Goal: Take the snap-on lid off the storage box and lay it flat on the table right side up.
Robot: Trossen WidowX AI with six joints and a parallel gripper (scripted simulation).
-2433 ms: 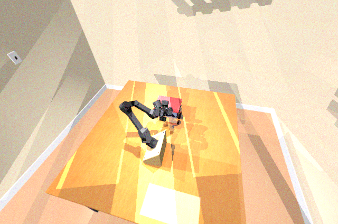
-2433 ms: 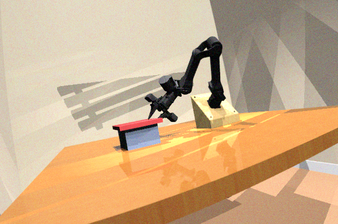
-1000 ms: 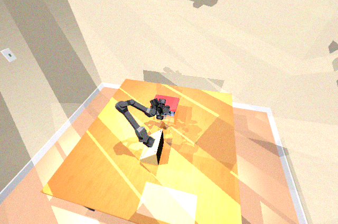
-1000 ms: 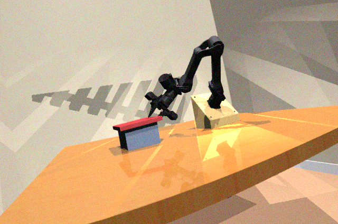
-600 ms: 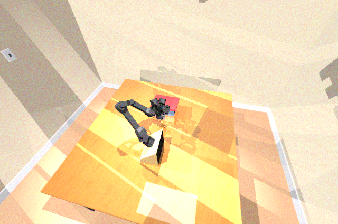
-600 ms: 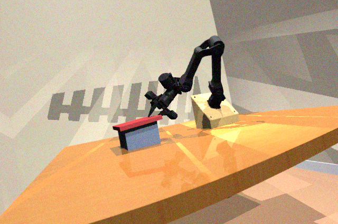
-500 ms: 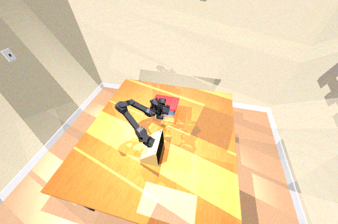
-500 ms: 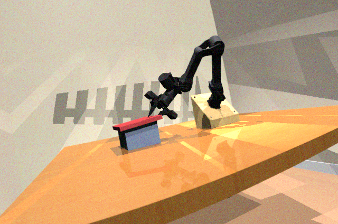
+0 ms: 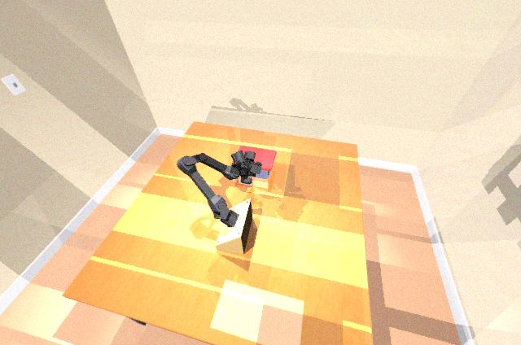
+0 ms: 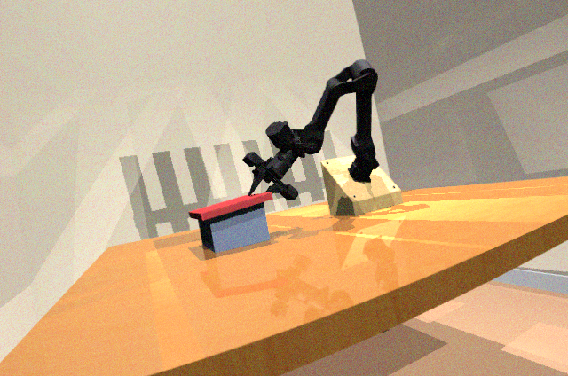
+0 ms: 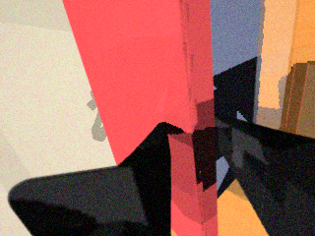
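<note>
The lid lies 8 cm ahead of my gripper tip and 1 cm to the left of it. Also, from my gripper tip: storage box 8 cm ahead, 1 cm to the left, 6 cm below.
</note>
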